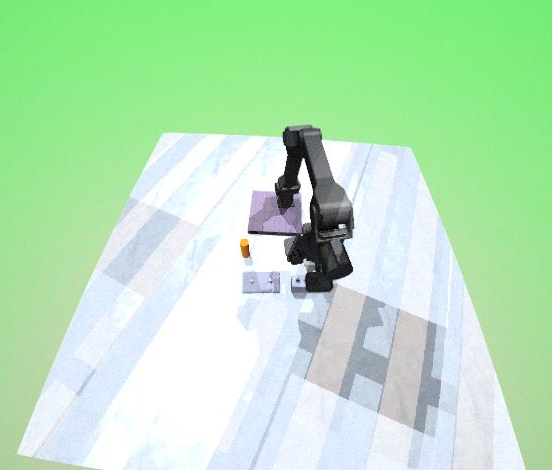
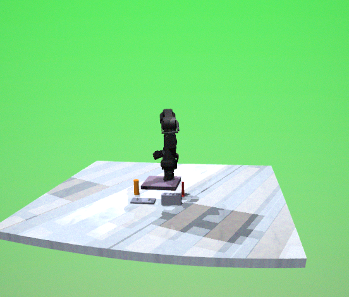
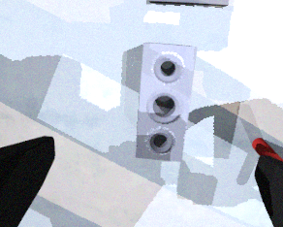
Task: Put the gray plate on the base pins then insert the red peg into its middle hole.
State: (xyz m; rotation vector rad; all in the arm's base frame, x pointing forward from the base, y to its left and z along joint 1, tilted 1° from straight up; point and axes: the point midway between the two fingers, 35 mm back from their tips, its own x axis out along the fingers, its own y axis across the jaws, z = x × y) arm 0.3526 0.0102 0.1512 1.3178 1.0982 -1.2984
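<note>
The gray plate lies 10 cm below my gripper tip. Round my gripper tip: orange cylinder: 18 cm to the right, 15 cm behind, 10 cm below; base: 14 cm to the right, 13 cm below, 4 cm behind; red peg: 10 cm below, 10 cm behind, 6 cm to the left.
</note>
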